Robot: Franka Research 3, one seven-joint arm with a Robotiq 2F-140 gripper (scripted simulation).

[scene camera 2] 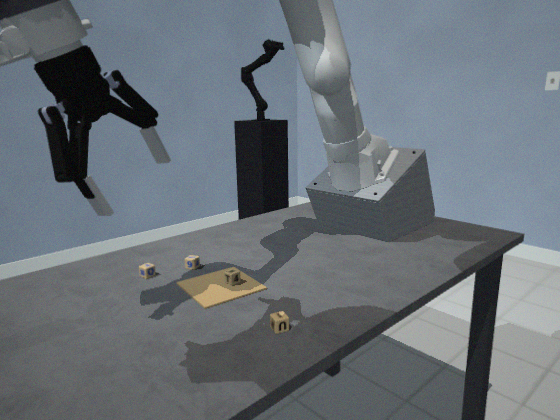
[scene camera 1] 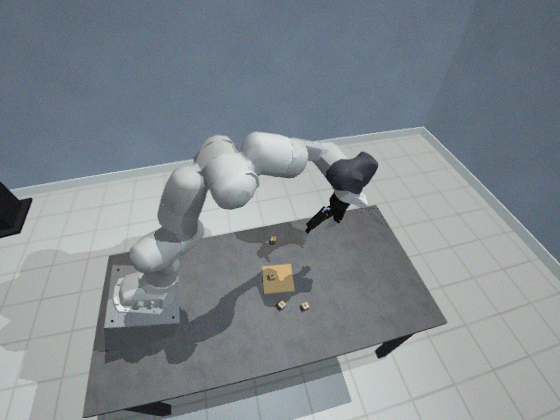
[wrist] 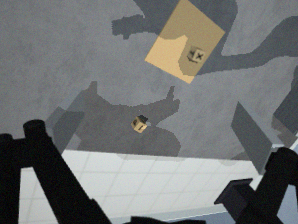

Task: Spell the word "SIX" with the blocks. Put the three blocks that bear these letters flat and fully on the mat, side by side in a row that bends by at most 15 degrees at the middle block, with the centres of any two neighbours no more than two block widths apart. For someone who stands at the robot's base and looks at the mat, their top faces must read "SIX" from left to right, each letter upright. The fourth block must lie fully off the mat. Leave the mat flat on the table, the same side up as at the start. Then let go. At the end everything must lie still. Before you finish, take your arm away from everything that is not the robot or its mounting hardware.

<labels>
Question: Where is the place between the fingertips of the gripper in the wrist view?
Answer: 159,108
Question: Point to a tan mat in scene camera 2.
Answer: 209,290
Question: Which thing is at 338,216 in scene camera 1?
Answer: The gripper.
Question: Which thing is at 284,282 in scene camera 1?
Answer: A tan mat.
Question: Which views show the gripper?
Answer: Scene camera 2, scene camera 1 and the wrist view: all of them.
</labels>
